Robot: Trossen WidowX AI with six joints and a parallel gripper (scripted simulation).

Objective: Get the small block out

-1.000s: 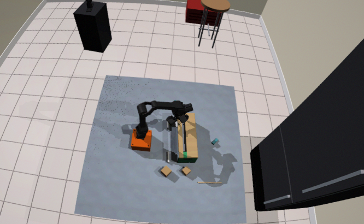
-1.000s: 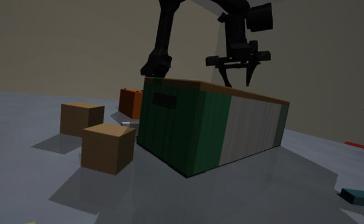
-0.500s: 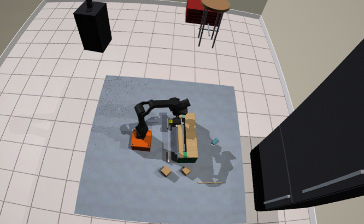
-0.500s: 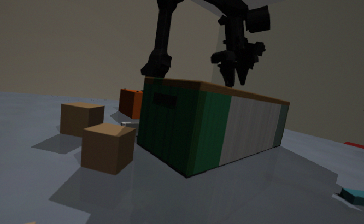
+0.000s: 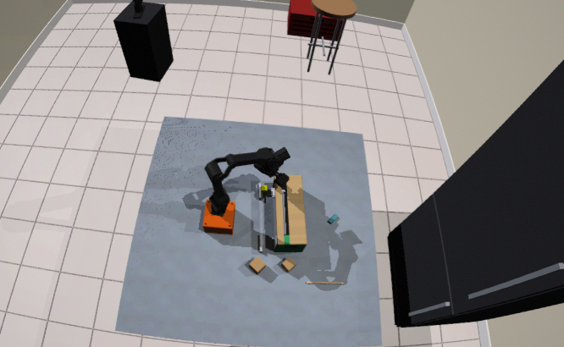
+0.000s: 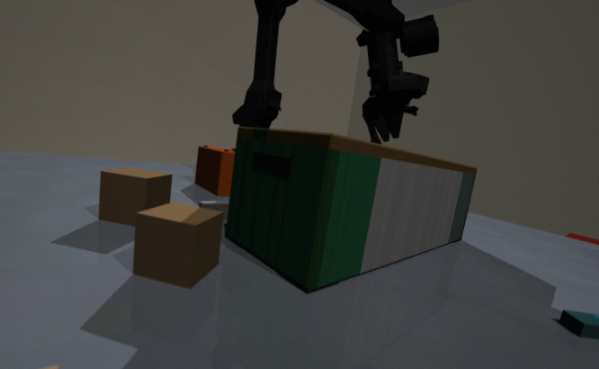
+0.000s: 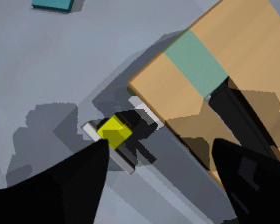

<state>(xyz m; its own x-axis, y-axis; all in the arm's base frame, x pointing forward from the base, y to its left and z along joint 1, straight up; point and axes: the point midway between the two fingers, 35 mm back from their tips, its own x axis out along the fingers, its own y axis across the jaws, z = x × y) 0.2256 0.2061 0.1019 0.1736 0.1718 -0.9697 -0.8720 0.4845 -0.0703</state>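
Now: the yellow-green block 4 cm behind my gripper tip and 14 cm below it. From my gripper tip the other things lie so: long box: 8 cm ahead, 14 cm to the right, 10 cm below; then thin wooden stick: 38 cm ahead, 44 cm to the right, 16 cm below.
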